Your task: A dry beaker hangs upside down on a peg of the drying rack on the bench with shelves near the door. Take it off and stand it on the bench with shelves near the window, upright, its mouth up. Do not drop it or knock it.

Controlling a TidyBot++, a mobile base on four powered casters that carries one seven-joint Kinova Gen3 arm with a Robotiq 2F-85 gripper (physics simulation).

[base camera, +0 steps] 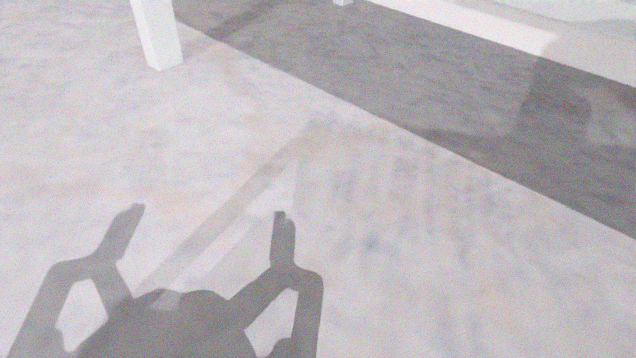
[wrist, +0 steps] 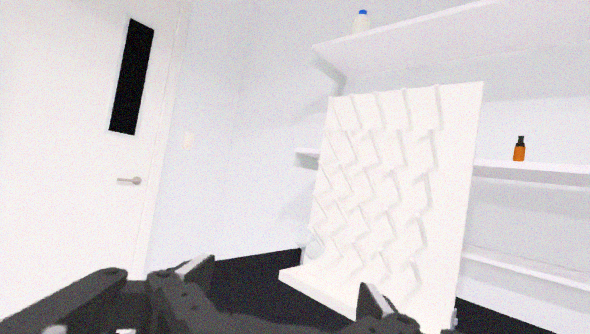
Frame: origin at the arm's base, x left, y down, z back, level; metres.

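Seen in the pictures: gripper, between the fingertips: (wrist: 284, 285).
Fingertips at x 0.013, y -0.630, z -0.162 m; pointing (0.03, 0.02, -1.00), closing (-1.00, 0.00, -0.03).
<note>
A point is followed by its place in that frame.
The white drying rack (wrist: 461, 150) {x -0.344, y -0.826, z -0.678 m} stands on the black bench top (wrist: 245, 280) {x 0.159, y -0.365, z -0.796 m} in the wrist view, its face covered with rows of slanted pegs. No beaker can be made out clearly on its pegs. A faint clear glass thing (wrist: 315, 247) {x -0.032, y -0.498, z -0.800 m} shows at the rack's lower left edge; its kind and how it is held cannot be told. My gripper (wrist: 284, 285) {x 0.013, y -0.631, z -0.162 m} is open, its two fingers wide apart at the bottom of the wrist view, in front of the rack's lower left part, with no object between them. In the base camera view the gripper shows as a shadow on the floor, not itself.
A white shelf (wrist: 540, 166) {x -0.518, y -0.813, z -0.663 m} behind the rack bears an orange bottle (wrist: 519, 152) {x -0.554, y -0.865, z -0.782 m} with a dark top. A pale bottle (wrist: 361, 23) {x -0.091, y -1.383, z -1.095 m} with a blue cap stands on the upper shelf (wrist: 425, 37) {x -0.308, y -1.260, z -0.940 m}. The door (wrist: 60, 100) {x 1.279, y -0.881, z -1.177 m} is at left. A white leg (base camera: 159, 37) {x 0.312, y 0.332, z -0.771 m} stands on the floor (base camera: 450, 280) {x -0.171, y 0.397, z -0.330 m}.
</note>
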